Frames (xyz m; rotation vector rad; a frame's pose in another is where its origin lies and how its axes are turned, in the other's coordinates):
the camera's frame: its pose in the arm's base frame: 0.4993 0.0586 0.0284 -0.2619 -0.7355 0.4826
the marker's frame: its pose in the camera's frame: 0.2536 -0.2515 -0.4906 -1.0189 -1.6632 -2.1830
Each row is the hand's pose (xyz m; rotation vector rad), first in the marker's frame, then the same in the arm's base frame.
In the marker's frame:
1: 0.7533 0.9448 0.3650 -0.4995 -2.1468 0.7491
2: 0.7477 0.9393 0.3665 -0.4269 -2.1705 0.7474
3: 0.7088 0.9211 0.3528 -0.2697 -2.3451 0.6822
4: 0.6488 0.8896 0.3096 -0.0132 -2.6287 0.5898
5: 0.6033 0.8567 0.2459 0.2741 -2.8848 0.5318
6: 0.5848 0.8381 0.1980 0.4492 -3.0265 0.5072
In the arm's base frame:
1: 0.2270 0.2327 0.8008 1.9770 0.4842 1.1949
2: 0.2327 0.2347 0.7956 1.9799 0.5274 1.1331
3: 0.2742 0.2258 0.7805 1.9488 0.5194 0.8995
4: 0.3414 0.1901 0.7547 1.8985 0.4640 0.5232
5: 0.3972 0.1320 0.7276 1.8546 0.3985 0.1536
6: 0.4231 0.0865 0.7123 1.8260 0.3476 -0.0577

